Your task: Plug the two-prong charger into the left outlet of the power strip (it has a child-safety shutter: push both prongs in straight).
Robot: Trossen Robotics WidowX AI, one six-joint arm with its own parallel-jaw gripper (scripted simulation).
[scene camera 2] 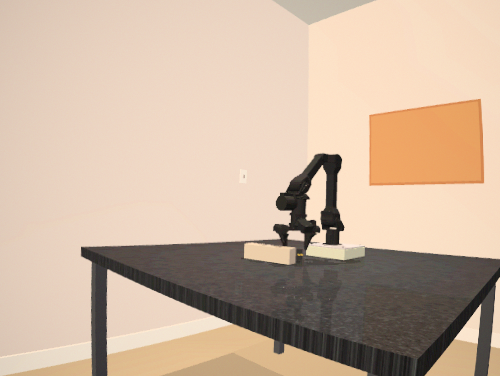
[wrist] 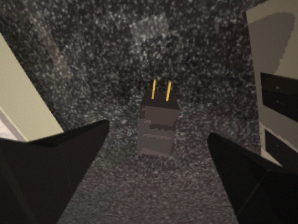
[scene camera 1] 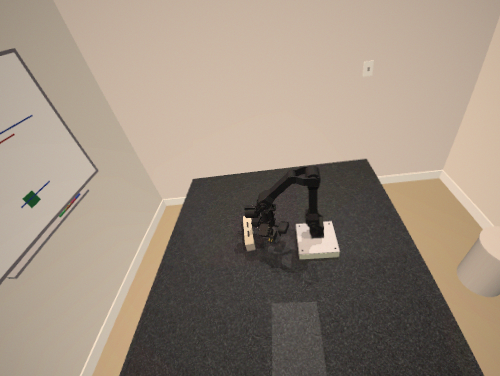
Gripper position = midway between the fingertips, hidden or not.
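Observation:
Nothing is held by my gripper (scene camera 2: 295, 250), which is open. I can see the same gripper (wrist: 158, 130) as well.

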